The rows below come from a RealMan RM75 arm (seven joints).
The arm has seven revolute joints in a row. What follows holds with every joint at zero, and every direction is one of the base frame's. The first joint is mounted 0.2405 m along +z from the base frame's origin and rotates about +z. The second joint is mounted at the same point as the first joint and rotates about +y. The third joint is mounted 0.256 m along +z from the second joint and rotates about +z. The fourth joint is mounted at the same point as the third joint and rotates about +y. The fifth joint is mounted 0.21 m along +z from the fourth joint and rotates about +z. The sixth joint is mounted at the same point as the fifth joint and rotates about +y. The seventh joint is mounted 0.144 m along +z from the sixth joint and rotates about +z. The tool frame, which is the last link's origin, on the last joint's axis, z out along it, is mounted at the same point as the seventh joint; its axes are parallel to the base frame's.
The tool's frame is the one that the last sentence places.
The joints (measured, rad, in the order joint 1, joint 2, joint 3, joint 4, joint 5, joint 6, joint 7), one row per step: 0.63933 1.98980 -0.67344 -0.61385 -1.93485 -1.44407 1.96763; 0.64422 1.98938 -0.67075 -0.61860 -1.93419 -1.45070 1.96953; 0.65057 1.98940 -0.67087 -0.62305 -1.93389 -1.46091 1.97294; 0.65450 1.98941 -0.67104 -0.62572 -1.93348 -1.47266 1.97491; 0.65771 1.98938 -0.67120 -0.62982 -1.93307 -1.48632 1.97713; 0.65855 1.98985 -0.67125 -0.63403 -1.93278 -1.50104 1.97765; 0.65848 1.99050 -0.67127 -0.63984 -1.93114 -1.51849 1.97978; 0.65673 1.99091 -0.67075 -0.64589 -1.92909 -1.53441 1.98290; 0.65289 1.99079 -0.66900 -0.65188 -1.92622 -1.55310 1.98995; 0.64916 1.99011 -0.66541 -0.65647 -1.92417 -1.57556 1.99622; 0.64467 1.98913 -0.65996 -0.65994 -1.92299 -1.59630 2.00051
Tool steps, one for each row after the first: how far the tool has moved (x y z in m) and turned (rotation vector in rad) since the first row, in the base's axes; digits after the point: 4 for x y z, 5 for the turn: -0.0027 0.0011 0.0014 0.00025 0.00295 0.00875; -0.0065 0.0019 0.0019 -0.00543 0.00662 0.02069; -0.0092 0.0018 0.0022 -0.01289 0.01106 0.03126; -0.0120 0.0013 0.0026 -0.02091 0.01558 0.04278; -0.0139 0.0001 0.0029 -0.02927 0.02000 0.05391; -0.0160 -0.0015 0.0034 -0.03862 0.02662 0.06542; -0.0174 -0.0032 0.0043 -0.04636 0.03334 0.07358; -0.0180 -0.0056 0.0056 -0.05610 0.04364 0.07767; -0.0186 -0.0084 0.0070 -0.06800 0.05541 0.08307; -0.0185 -0.0112 0.0086 -0.07740 0.06622 0.08697
